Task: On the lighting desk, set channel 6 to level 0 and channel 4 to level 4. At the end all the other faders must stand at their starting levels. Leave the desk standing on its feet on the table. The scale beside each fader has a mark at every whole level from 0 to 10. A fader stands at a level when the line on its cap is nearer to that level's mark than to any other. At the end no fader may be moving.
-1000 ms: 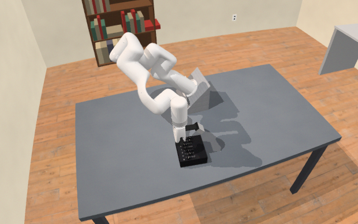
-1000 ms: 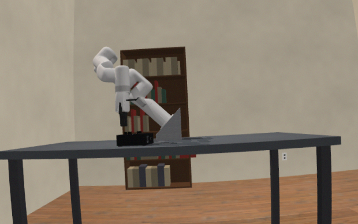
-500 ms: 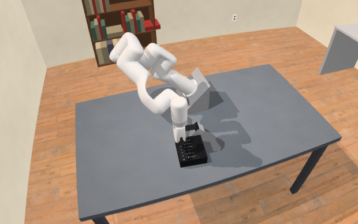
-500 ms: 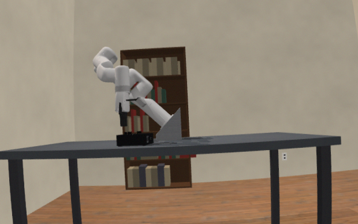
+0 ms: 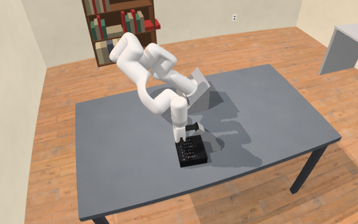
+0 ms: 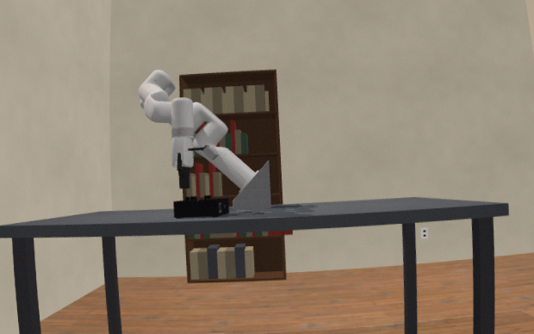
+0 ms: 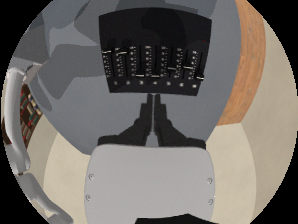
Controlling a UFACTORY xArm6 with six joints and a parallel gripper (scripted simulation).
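The fader is 5 cm below my hand and 3 cm to the left of it.
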